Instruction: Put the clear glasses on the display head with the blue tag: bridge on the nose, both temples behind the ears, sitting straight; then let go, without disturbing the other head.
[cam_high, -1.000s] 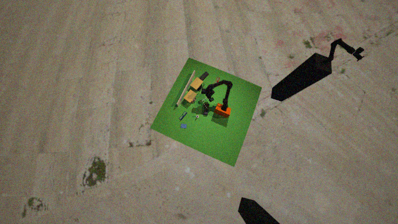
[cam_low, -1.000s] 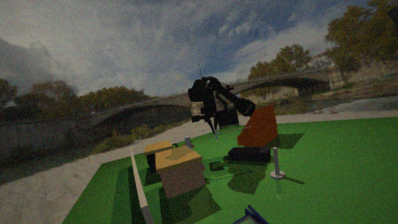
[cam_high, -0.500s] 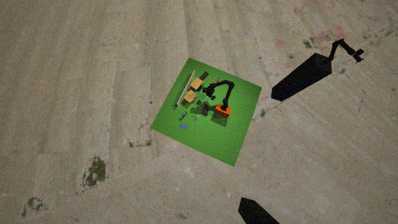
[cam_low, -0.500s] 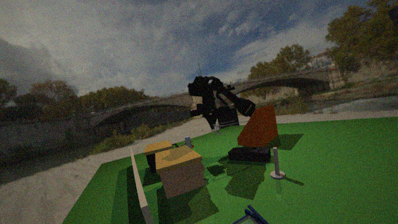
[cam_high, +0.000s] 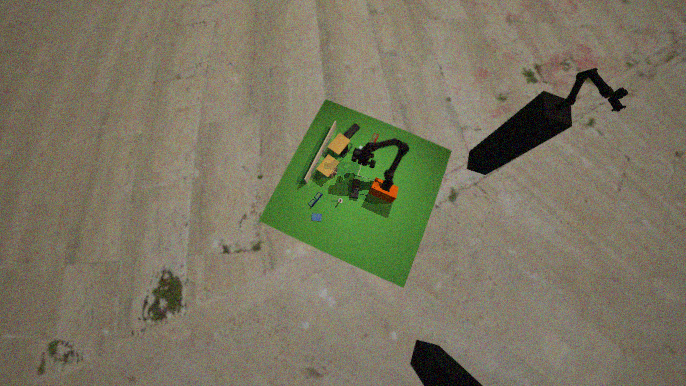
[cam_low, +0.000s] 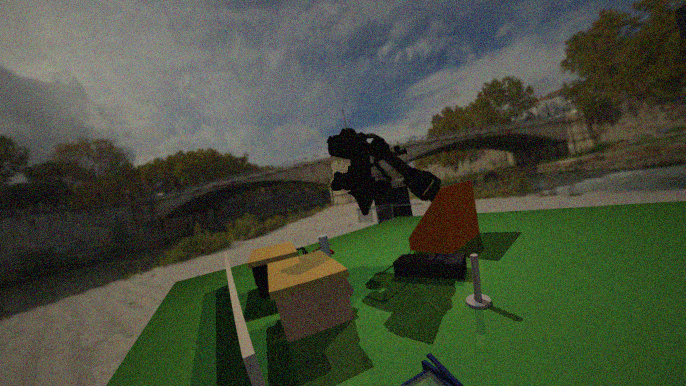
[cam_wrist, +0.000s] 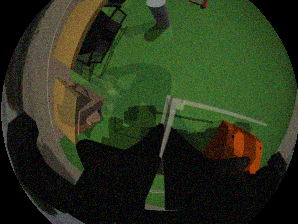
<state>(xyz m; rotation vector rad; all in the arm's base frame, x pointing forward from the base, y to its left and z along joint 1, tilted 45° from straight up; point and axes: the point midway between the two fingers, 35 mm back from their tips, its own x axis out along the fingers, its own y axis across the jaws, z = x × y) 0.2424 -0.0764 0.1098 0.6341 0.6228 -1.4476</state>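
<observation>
My gripper tip is now 300 mm to the right of the grey peg, 130 mm above it and 80 mm short of it. Round my gripper tip: small blue square: 500 mm to the left, 220 mm ahead, 150 mm below; then pale strip: 360 mm ahead, 100 mm below, 50 mm to the right; then display head: 230 mm ahead, 100 mm below, 80 mm to the left.
</observation>
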